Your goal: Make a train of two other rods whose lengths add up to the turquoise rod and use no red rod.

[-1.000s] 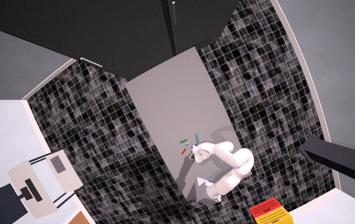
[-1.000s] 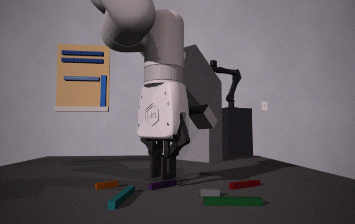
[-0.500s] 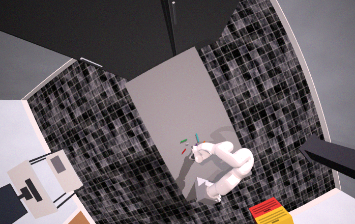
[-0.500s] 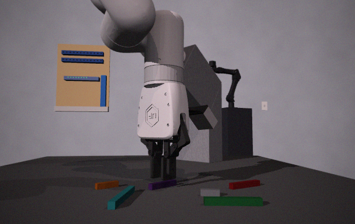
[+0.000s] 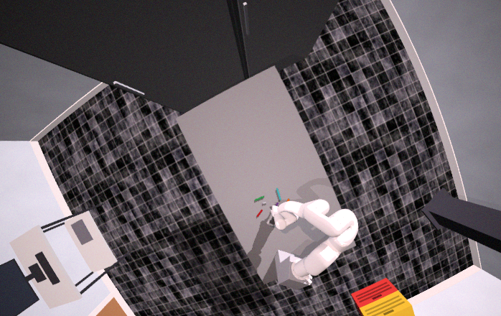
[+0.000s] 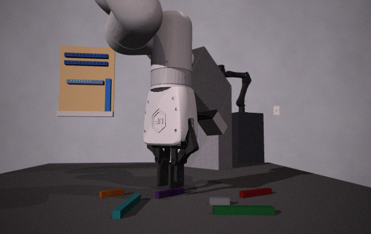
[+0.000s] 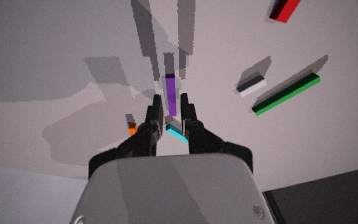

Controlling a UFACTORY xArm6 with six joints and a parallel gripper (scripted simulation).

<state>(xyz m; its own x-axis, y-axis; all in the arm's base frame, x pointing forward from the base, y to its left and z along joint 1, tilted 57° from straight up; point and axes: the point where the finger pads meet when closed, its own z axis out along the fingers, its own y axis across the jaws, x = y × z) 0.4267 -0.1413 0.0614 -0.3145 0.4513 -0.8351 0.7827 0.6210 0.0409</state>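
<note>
Right now the purple rod is 30 mm below my hand. Round my hand: turquoise rod 80 mm to the right, 60 mm ahead, 30 mm below; then grey rod 90 mm ahead, 50 mm to the left, 30 mm below; then orange rod 90 mm to the right, 40 mm behind, 30 mm below.
</note>
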